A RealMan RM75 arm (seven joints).
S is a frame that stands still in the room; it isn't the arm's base.
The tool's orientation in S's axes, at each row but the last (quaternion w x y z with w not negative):
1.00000 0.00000 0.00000 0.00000
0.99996 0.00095 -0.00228 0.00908
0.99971 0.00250 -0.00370 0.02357
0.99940 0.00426 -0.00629 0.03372
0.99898 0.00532 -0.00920 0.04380
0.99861 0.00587 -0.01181 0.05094
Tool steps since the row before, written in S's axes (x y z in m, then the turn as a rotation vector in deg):
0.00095 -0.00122 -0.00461 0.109 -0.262 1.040
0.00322 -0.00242 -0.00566 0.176 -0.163 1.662
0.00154 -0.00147 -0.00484 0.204 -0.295 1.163
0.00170 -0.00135 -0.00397 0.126 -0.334 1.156
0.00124 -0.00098 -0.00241 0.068 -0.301 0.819
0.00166 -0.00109 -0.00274 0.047 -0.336 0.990
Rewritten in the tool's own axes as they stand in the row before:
0.00095 -0.00122 -0.00461 0.109 -0.262 1.040
0.00315 -0.00249 -0.00567 0.181 -0.163 1.661
0.00143 -0.00156 -0.00484 0.199 -0.299 1.163
0.00155 -0.00149 -0.00398 0.118 -0.332 1.157
0.00110 -0.00111 -0.00242 0.057 -0.298 0.821
0.00147 -0.00128 -0.00276 0.037 -0.329 0.993

